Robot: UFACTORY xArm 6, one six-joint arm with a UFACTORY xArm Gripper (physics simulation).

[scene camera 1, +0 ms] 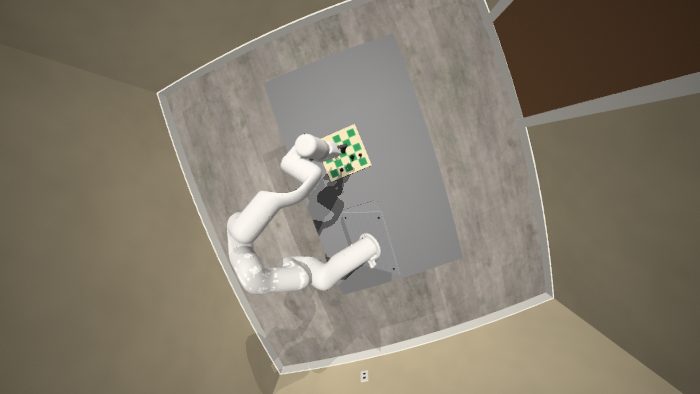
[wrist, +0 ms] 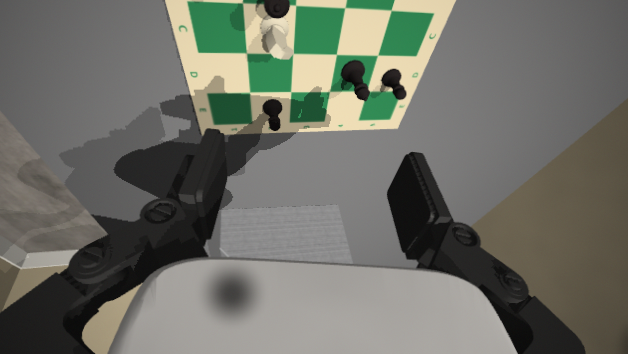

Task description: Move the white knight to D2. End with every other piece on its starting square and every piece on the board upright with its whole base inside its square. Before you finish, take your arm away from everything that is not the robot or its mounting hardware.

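Places are measured from the arm's base along level axes (x ahead, y left, z up), in metres.
Pixels of known places: gripper, fingertip midpoint: (wrist: 314, 163); arm's base, link origin: (scene camera 1: 370, 245).
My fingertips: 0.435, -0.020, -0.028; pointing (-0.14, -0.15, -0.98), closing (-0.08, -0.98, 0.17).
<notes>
Ahead of a thing's pixels: the offset from my fingertips to its top centre, as dx, dy, dz. "spot": to the spot under its first point. Level surfaces: height alone.
The white knight @(+0.001, +0.007, -0.098) (wrist: 276, 37) stands on C2 in the wrist view; in the scene view I cannot make it out clearly. The green D2 square @(spot: -0.040, +0.013, -0.137) (wrist: 270, 75) beside it holds no piece. The chessboard @(-0.002, -0.027, -0.137) (scene camera 1: 363, 151) (wrist: 187, 55) lies flat. My gripper (scene camera 1: 342, 148) (wrist: 314, 163) is open and empty, above the board in the scene view. A black piece @(-0.075, +0.012, -0.106) (wrist: 273, 109) stands on E2, another black piece @(-0.037, -0.063, -0.094) (wrist: 354, 73) on D4 and a third black piece @(-0.045, -0.103, -0.106) (wrist: 392, 79) on D5. One more black piece @(+0.036, +0.009, -0.084) (wrist: 276, 7) shows at the top edge, close behind the knight; its base is mostly hidden.
The white arm (scene camera 1: 260, 215) curves round the left side from its metal mounting plate (scene camera 1: 362, 222) (wrist: 285, 230), which lies below the board in the scene view. The grey surface @(dz -0.143) (scene camera 1: 400, 125) surrounds the board. Arm shadows fall across part of rows D and E.
</notes>
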